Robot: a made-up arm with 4 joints.
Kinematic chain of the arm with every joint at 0, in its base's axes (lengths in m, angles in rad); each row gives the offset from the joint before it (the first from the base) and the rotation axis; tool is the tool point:
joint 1: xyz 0 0 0.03 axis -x
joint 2: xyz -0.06 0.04 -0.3 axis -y
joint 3: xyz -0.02 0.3 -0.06 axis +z
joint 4: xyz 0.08 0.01 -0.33 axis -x
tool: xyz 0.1 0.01 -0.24
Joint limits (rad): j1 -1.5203..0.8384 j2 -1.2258..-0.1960 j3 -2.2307..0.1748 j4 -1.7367..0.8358
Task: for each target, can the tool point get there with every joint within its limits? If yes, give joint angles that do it. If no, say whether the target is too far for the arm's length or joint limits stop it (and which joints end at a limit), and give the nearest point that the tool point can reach.
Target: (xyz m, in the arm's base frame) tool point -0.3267 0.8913 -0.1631
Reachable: yes | joints -1.1058 -0.6174 -0.6724 0.0875
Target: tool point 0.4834 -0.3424 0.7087
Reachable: no: joint limits stop it (at a limit: joint 1, joint 2, joint 4) | nearest point 0.0914 0.7028 0.5193 | short by 1.132 m
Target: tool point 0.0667 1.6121 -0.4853
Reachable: no: too far | nearest point -0.0433 0.9914 -0.2869 | short by 0.661 m
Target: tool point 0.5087 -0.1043 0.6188
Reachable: no: joint limits stop it (at a limit: joint 1, joint 2, joint 4) | nearest point 0.1217 0.7063 0.4692 | short by 0.911 m
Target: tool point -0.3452 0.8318 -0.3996
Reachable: yes | joints -0.7219 -0.7609 -0.5224 -0.3612
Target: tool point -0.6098 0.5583 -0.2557
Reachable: yes | joints -0.8392 -1.0550 -1.4325 0.1234
